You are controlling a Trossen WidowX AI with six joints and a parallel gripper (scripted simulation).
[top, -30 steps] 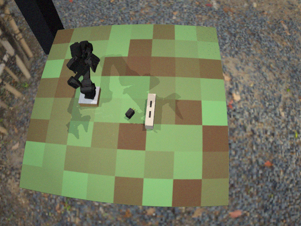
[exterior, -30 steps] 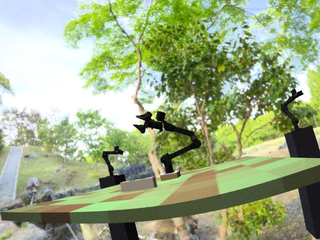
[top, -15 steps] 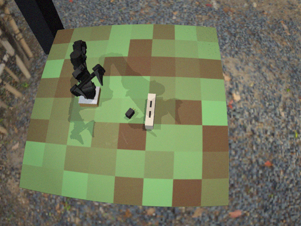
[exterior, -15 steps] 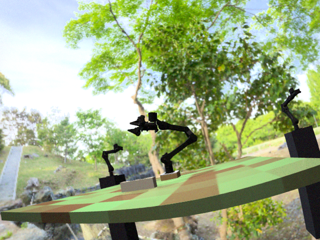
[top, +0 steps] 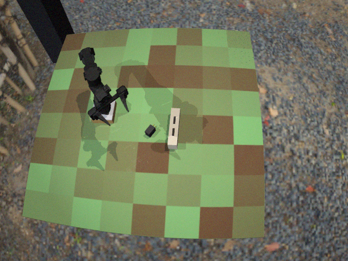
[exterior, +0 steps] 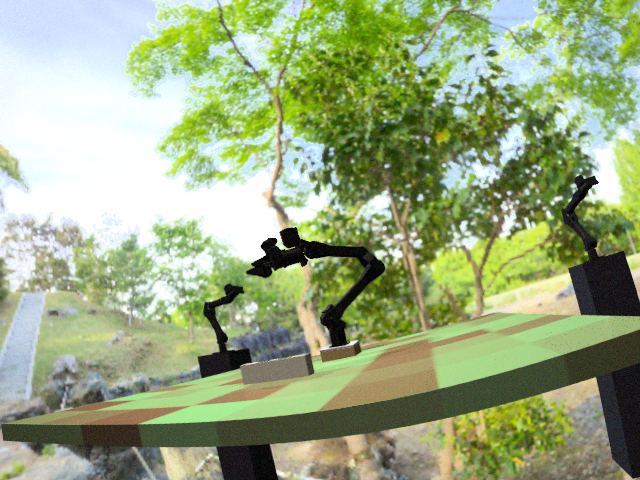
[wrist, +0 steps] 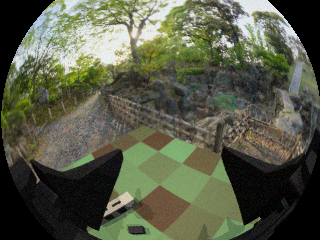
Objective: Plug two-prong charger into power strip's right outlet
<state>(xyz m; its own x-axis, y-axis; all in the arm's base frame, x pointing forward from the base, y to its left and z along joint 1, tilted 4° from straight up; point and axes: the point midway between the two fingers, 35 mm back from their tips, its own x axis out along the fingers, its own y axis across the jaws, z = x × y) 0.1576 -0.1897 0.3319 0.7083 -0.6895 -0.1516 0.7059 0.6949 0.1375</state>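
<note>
Right now my gripper tip is 70 mm short of the black two-prong charger, 120 mm to the right of it and 350 mm above it.
</note>
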